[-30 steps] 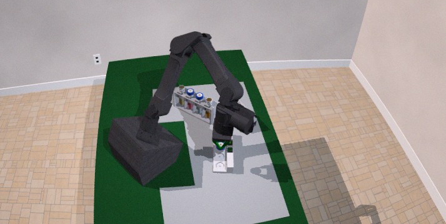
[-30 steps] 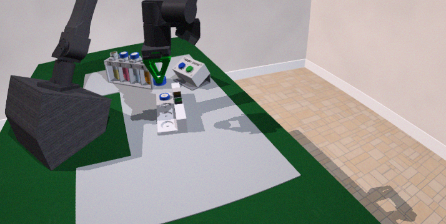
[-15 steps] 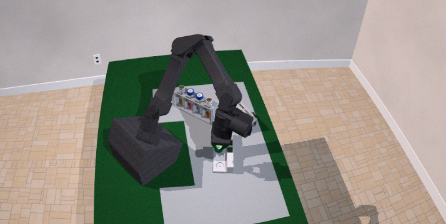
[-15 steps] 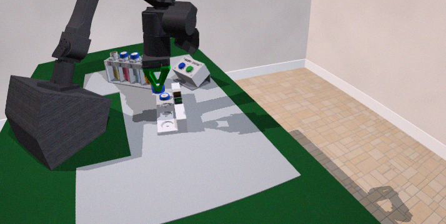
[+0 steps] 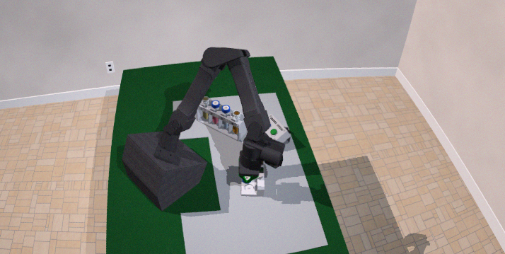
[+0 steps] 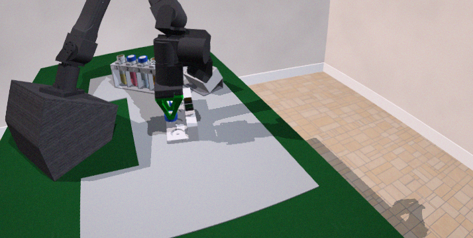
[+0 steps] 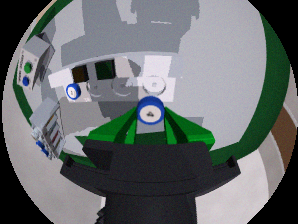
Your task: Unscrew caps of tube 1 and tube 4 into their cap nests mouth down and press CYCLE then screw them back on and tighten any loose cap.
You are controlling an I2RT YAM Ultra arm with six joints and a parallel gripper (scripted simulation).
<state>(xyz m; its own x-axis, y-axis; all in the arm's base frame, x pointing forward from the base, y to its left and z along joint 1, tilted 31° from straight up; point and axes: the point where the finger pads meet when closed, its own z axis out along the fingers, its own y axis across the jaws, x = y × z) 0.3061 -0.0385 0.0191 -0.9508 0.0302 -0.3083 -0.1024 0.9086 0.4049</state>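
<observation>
My hand is 25 cm to the right of the green key and 8 cm short of it. The rest, counted from my hand: blue key (28 cm to the left, 5 cm ahead).
</observation>
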